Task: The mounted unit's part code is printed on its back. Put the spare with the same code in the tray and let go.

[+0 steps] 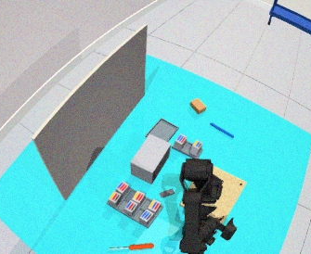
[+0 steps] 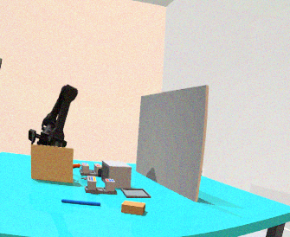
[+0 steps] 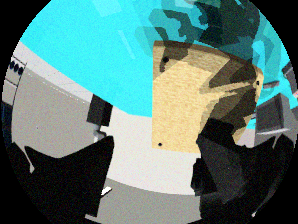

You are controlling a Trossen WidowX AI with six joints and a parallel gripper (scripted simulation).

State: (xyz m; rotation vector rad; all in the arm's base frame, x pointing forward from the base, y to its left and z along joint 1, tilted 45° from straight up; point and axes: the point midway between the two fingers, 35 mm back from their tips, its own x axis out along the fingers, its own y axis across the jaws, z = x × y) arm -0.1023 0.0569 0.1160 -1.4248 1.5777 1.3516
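The spare is 39 cm ahead of my gripper tip, 16 cm to the left of it and 9 cm below it. Round my gripper tip: grey mounted unit 39 cm ahead, 8 cm below, 6 cm to the right; rack 32 cm ahead, 13 cm to the left, 12 cm below; blue pen 43 cm to the right, 24 cm ahead, 13 cm below.
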